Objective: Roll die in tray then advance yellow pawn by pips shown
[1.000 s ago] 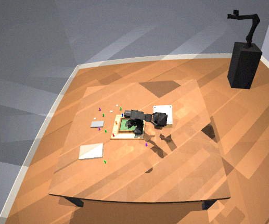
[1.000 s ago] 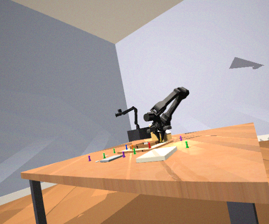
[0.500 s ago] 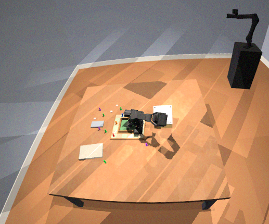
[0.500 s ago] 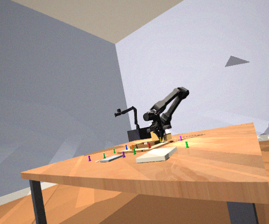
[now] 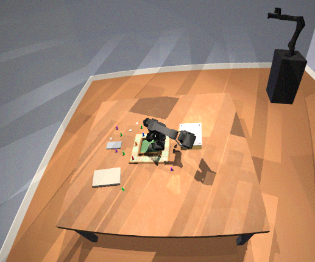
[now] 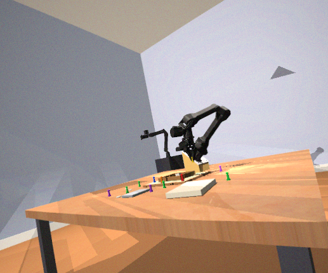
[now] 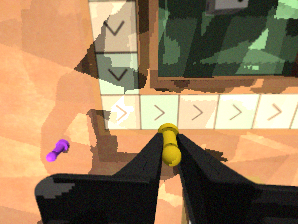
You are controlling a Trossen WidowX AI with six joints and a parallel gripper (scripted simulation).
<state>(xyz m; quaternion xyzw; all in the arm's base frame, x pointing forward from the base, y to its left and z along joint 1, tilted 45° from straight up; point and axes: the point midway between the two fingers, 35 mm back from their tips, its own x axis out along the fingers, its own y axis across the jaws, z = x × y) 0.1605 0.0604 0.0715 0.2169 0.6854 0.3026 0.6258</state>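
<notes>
My gripper tip is 110 mm short of the green tray, 50 mm to the left of it and 80 mm above it. The rest, counted from my gripper tip: red pawn (210 mm ahead, 80 mm to the left, 60 mm below); yellow pawn (10 mm above); white die (110 mm ahead, 40 mm to the right, 60 mm below).
</notes>
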